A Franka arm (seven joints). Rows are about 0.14 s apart.
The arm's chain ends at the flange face. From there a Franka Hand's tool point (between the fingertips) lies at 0.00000 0.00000 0.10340 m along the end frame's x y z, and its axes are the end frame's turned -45 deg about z.
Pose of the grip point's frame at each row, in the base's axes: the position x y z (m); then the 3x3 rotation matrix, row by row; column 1 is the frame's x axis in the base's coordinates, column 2 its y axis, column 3 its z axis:
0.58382 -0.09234 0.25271; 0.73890 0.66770 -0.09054; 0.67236 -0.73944 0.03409; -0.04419 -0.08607 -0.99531
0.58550 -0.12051 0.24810; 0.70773 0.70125 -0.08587; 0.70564 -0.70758 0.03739; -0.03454 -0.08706 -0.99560
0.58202 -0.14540 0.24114; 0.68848 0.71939 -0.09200; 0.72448 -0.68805 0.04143; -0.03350 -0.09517 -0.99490
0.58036 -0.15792 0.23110; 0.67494 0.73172 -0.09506; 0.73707 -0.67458 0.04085; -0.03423 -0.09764 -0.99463
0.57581 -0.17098 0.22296; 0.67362 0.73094 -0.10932; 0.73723 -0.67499 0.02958; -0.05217 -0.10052 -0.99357
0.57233 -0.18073 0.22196; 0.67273 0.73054 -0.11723; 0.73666 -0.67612 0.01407; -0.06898 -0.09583 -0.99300
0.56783 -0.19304 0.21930; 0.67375 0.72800 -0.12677; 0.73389 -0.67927 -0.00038; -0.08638 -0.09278 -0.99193
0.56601 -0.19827 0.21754; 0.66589 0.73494 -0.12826; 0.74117 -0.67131 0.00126; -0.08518 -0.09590 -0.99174
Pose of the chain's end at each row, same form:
0.59318 -0.09586 0.35563; 0.99462 -0.05035 -0.09054; -0.04743 -0.99829 0.03409; -0.09211 -0.02961 -0.99531
0.59438 -0.12438 0.35105; 0.99630 -0.00458 -0.08587; -0.00137 -0.99930 0.03739; -0.08598 -0.03714 -0.99560
0.59153 -0.14968 0.34401; 0.99551 0.02186 -0.09200; 0.02576 -0.99881 0.04143; -0.09098 -0.04361 -0.99490
0.59019 -0.16214 0.33394; 0.99466 0.04015 -0.09506; 0.04419 -0.99819 0.04085; -0.09325 -0.04484 -0.99463
0.58711 -0.17404 0.32570; 0.99317 0.04053 -0.10932; 0.04401 -0.99859 0.02958; -0.10797 -0.03419 -0.99357
0.58445 -0.18218 0.32464; 0.99226 0.04088 -0.11723; 0.04281 -0.99899 0.01407; -0.11654 -0.01899 -0.99300
0.58094 -0.19300 0.32187; 0.99119 0.03836 -0.12677; 0.03862 -0.99926 -0.00038; -0.12669 -0.00453 -0.99193
0.57927 -0.19840 0.32009; 0.99054 0.04883 -0.12826; 0.04940 -0.99877 0.00126; -0.12804 -0.00758 -0.99174

